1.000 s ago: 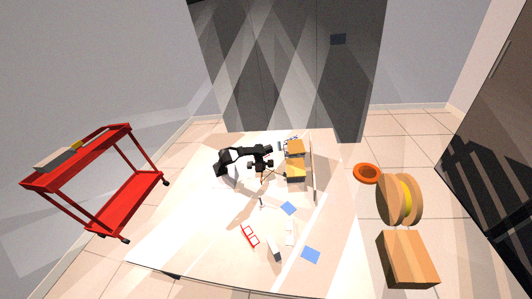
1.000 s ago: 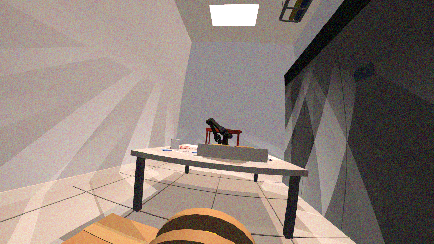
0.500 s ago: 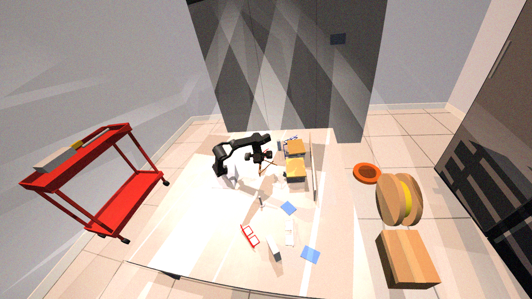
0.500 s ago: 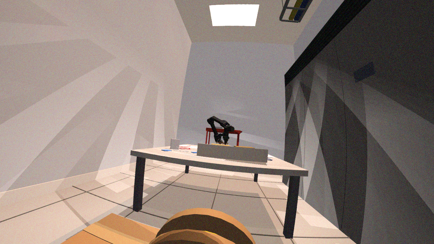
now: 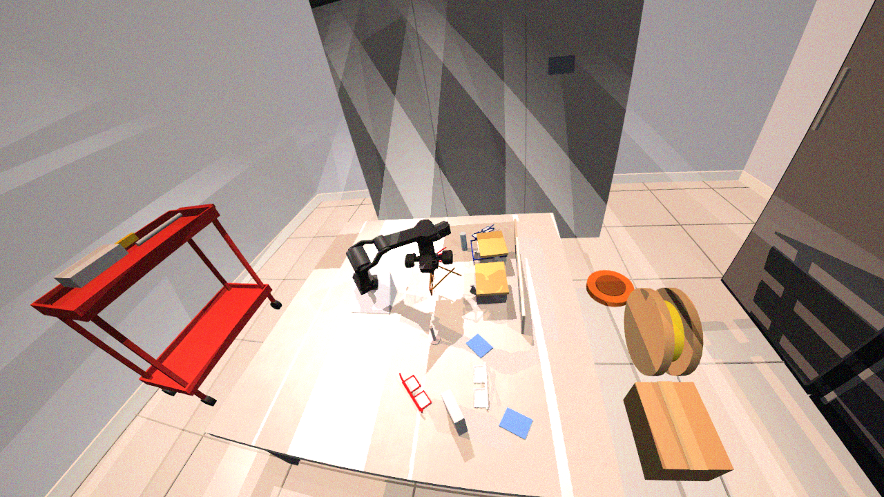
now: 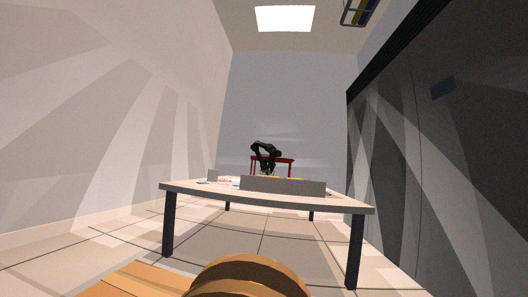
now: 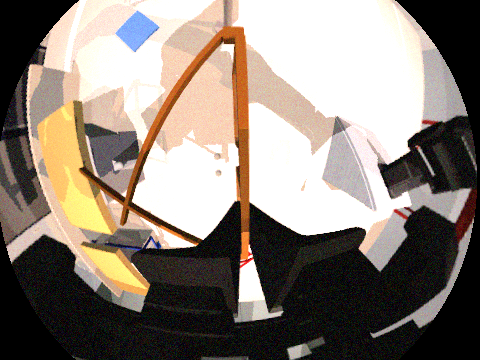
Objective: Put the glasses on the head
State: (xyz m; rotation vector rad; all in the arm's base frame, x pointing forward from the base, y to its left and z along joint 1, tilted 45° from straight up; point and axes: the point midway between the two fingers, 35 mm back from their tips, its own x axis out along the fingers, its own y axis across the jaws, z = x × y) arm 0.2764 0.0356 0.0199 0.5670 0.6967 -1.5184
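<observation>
Now: gripper tip 240 mm to the left of the small post, 100 mm above it and 20 mm short of it. From my gripper tip the other things lie so: thin upright board 360 mm ahead, 80 mm to the left, 70 mm below; then grey display head 210 mm ahead, 60 mm below, 20 mm to the right; then grey block 520 mm to the right, 110 mm ahead, 60 mm below.
</observation>
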